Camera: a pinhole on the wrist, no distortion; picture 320 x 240 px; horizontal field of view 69.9 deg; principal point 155.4 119.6 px. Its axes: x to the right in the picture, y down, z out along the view. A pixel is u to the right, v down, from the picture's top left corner.
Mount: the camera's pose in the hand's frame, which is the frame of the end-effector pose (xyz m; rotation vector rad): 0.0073 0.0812 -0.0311 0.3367 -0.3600 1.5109
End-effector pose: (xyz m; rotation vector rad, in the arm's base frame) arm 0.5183 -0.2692 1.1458 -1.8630 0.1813 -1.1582
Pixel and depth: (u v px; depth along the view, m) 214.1 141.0 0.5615
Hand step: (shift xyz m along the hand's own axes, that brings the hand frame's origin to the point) -0.0532 -0.0293 0.5371
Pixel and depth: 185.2 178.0 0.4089
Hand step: -0.1042 -0.0436 0.3599
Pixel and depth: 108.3 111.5 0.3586
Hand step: 0.0103 -0.1404 0.2606
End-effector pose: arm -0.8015 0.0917 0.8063 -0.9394 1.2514 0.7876
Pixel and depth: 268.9 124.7 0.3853
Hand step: -0.0043 0.0876 0.3988
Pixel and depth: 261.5 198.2 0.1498
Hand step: -0.0454 0.0810 0.1336
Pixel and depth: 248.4 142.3 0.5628
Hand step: -0.0543 0.0466 0.5748
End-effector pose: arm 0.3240 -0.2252 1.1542 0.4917 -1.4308 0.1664
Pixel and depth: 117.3 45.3 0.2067
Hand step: 0.0690 -0.0412 0.1410
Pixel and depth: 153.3 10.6 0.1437
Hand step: 0.0726 0.0157 0.0985
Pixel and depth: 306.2 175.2 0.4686
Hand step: -0.1080 0.1613 0.5240
